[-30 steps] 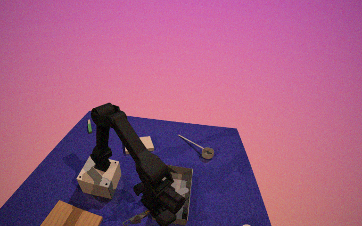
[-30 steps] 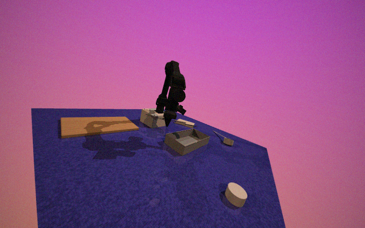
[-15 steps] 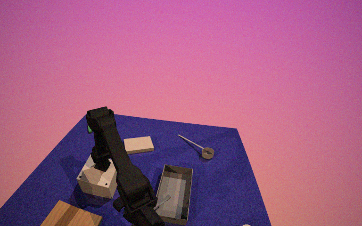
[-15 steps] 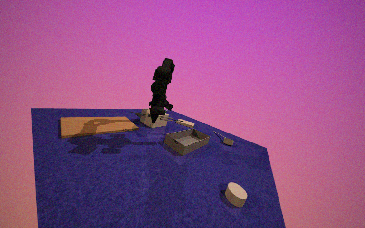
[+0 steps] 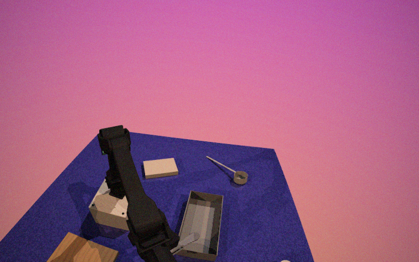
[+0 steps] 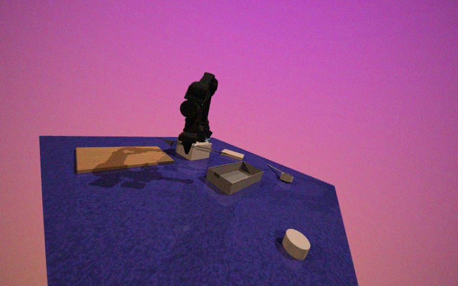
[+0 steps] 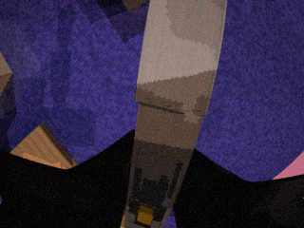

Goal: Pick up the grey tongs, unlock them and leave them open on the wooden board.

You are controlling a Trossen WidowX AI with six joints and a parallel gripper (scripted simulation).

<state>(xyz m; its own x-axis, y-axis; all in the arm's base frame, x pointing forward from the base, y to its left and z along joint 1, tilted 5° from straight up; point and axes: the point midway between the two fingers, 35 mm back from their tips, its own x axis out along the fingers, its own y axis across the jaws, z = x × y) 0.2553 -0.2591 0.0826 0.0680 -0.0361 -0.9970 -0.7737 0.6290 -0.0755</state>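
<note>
The yellow lock lies 4 cm above my gripper tip, 2 cm to the right of it and 2 cm behind it. The rest, counted from my gripper tip: wooden board 30 cm behind, 13 cm to the right, 12 cm below; then roasting tin 26 cm to the left, 11 cm ahead, 10 cm below; then beige block 57 cm to the left, 18 cm behind, 11 cm below.
</note>
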